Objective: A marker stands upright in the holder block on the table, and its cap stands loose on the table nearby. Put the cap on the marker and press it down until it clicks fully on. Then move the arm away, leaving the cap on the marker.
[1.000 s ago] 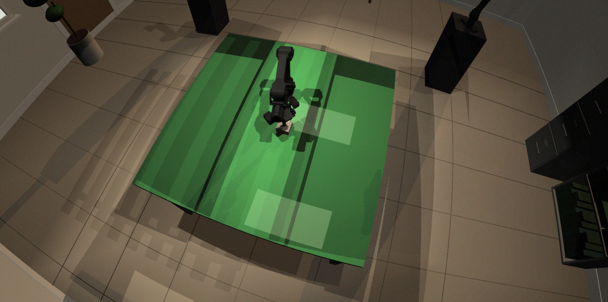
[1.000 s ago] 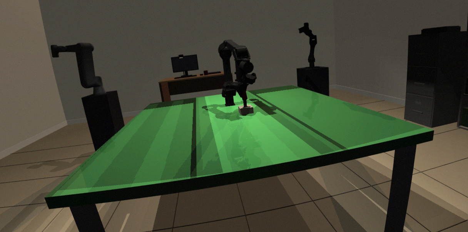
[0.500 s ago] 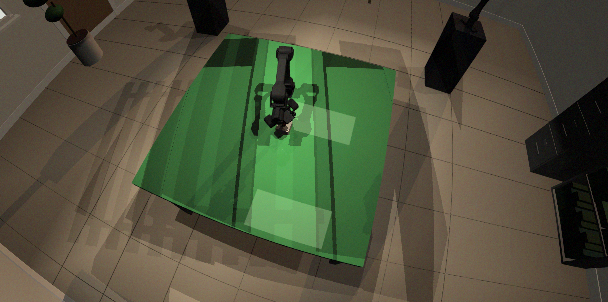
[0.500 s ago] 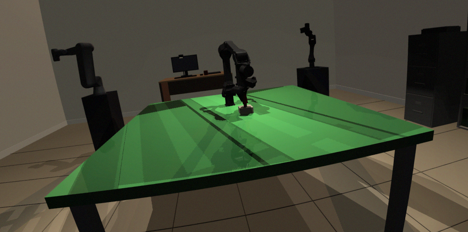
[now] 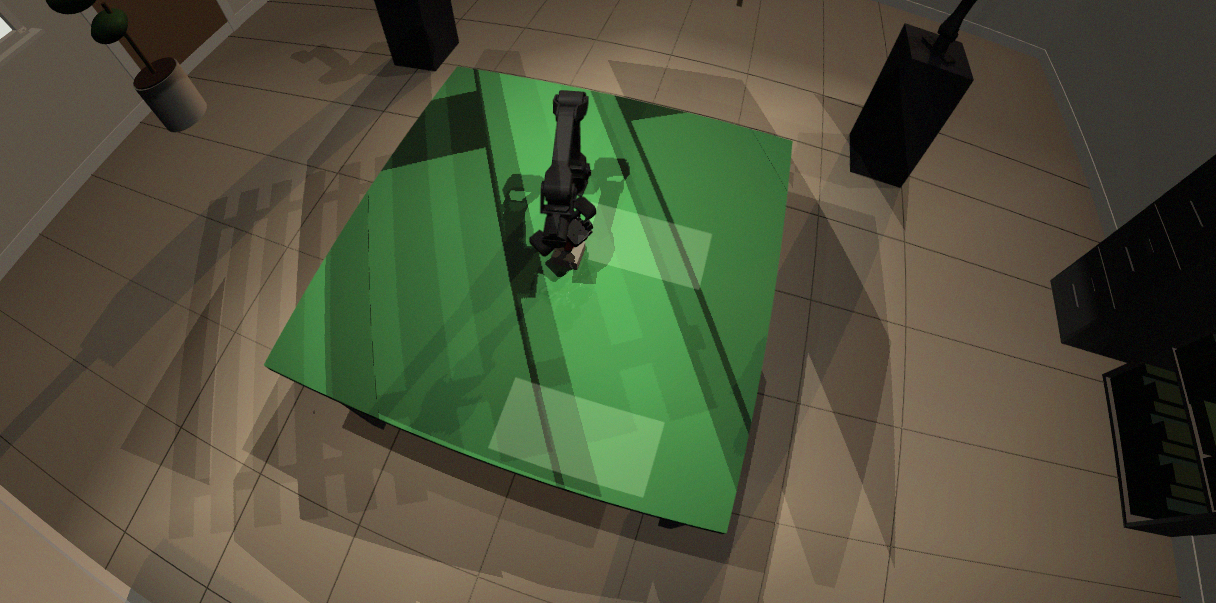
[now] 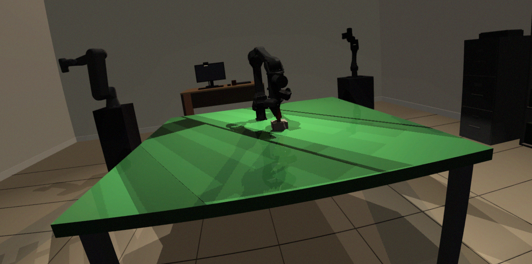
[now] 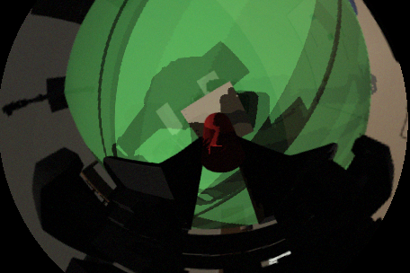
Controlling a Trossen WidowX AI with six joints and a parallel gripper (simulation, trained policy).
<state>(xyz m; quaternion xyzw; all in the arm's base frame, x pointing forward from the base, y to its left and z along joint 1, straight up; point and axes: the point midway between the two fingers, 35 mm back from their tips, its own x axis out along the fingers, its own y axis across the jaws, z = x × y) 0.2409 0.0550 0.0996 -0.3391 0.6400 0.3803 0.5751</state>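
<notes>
Now: the red cap 1 cm ahead of my gripper tip, 1 cm to the left of it and 1 cm above it. Also, from my gripper tip: pale holder block: 1 cm ahead, 1 cm to the left, 5 cm below.
</notes>
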